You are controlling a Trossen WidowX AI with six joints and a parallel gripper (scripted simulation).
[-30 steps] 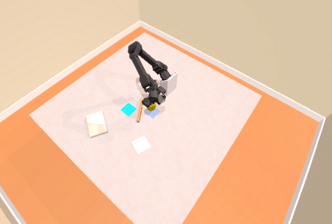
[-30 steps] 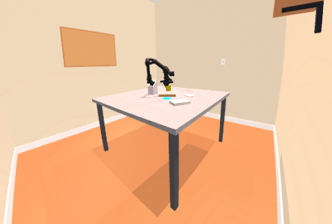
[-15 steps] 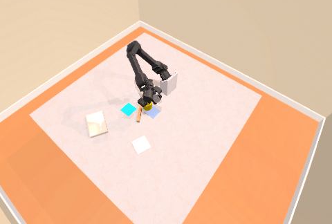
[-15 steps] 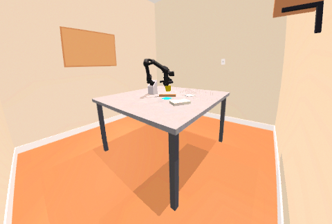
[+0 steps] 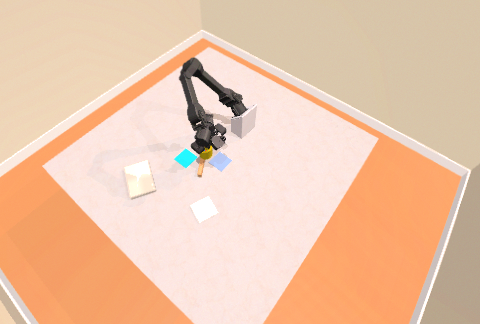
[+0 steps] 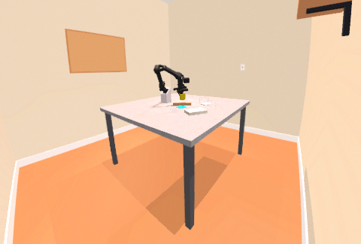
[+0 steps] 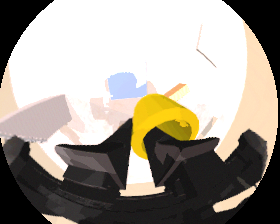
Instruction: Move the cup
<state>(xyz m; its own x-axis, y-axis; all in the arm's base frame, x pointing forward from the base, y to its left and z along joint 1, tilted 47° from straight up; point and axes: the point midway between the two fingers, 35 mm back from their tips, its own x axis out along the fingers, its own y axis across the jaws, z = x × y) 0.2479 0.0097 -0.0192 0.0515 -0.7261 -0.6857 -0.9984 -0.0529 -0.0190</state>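
The bright cyan pad lies 100 mm ahead of my gripper tip, 90 mm to the right of it and 100 mm below it. Round my gripper tip: pale blue pad: 20 mm behind, 50 mm to the left, 100 mm below; yellow cup: 20 mm ahead; thin wooden bar: 40 mm ahead, 20 mm to the right, 80 mm below.
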